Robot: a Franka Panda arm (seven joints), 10 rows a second.
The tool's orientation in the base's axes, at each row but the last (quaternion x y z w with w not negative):
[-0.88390 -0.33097 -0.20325 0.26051]
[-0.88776 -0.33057 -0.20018 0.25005]
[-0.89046 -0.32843 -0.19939 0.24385]
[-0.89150 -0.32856 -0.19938 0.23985]
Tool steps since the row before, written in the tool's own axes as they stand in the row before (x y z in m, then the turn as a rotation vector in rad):
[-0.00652 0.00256 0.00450 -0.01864 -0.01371 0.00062]
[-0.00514 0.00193 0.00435 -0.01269 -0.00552 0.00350]
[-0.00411 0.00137 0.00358 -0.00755 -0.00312 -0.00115]
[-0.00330 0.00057 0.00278 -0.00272 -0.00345 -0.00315]
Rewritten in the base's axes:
[-0.00194 -0.00210 -0.00782 -0.02237 0.00028 -0.00593]
[-0.00145 -0.00126 -0.00674 -0.01203 -0.00054 -0.00767]
[-0.00126 -0.00089 -0.00540 -0.00767 -0.00226 -0.00202]
[-0.00139 -0.00045 -0.00410 -0.00489 -0.00078 0.00216]

